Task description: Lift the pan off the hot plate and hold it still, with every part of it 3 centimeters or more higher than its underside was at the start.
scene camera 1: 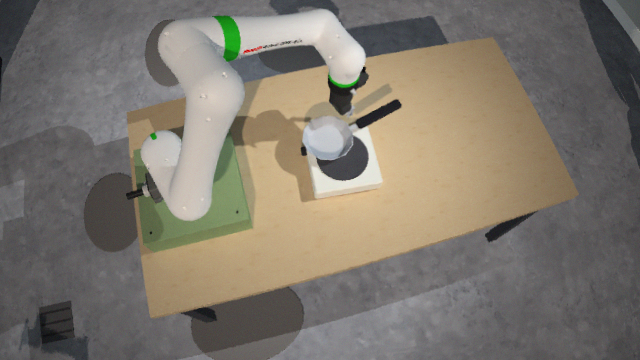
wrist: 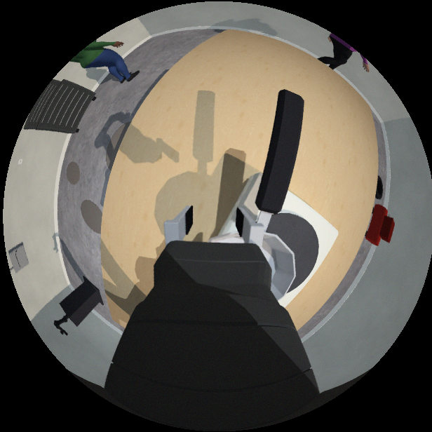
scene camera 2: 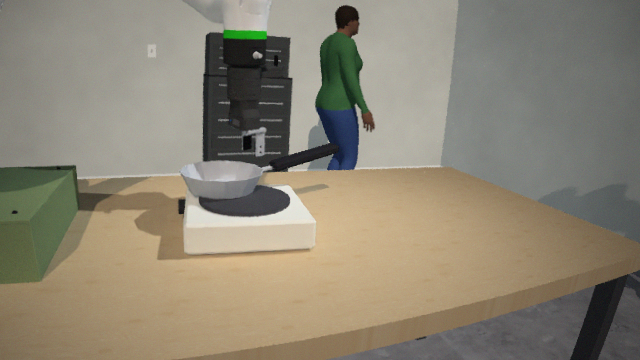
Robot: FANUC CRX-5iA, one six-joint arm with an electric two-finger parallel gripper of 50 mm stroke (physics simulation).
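Places are measured from the arm's base along level axes (x up, y right, z ahead), in metres.
Pixels of known places: gripper, fingertip midpoint: [scene camera 1: 344, 109] [scene camera 2: 253, 152].
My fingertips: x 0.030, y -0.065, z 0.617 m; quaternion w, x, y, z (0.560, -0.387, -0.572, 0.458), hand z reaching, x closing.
Behind a point stands the place of what it marks.
A grey faceted pan [scene camera 1: 327, 141] @[y 0.007, x -0.028, z 0.529 m] [scene camera 2: 220, 182] @[y 0.096, x 0.008, z 0.507 m] [wrist: 284, 265] stands upright on the white hot plate [scene camera 1: 350, 188] @[y 0.195, x -0.049, z 0.546 m] [scene camera 2: 250, 238] @[y 0.194, x -0.070, z 0.540 m] [wrist: 328, 233], off-centre toward its back left, partly over the dark disc. Its black handle [scene camera 1: 378, 114] @[y -0.006, x 0.036, z 0.722 m] [scene camera 2: 304, 156] @[y 0.004, x 0.031, z 0.719 m] [wrist: 281, 150] slants up to the back right. My gripper [scene camera 1: 349, 111] @[y -0.065, x 0.030, z 0.617 m] [scene camera 2: 253, 145] @[y -0.065, x 0.030, z 0.617 m] [wrist: 214, 215] is open and empty, behind the pan near the handle's metal neck. In the wrist view the handle is right of both fingers, not between them; the right finger appears close to or overlapping the neck. Part of the pan is hidden there by the gripper body.
The wooden table [scene camera 1: 450, 125] @[y 0.053, x -0.104, z 1.040 m] [scene camera 2: 400, 260] @[y 0.296, x -0.104, z 0.798 m] [wrist: 165, 125] carries the hot plate. The arm's green base block [scene camera 1: 220, 210] @[y 0.148, x 0.001, z 0.106 m] [scene camera 2: 25, 250] @[y 0.205, x -0.049, z 0.174 m] stands at the left. A dark drawer cabinet [scene camera 2: 212, 120] [wrist: 65, 107] and a person in green [scene camera 2: 340, 75] [wrist: 100, 56] are beyond the table.
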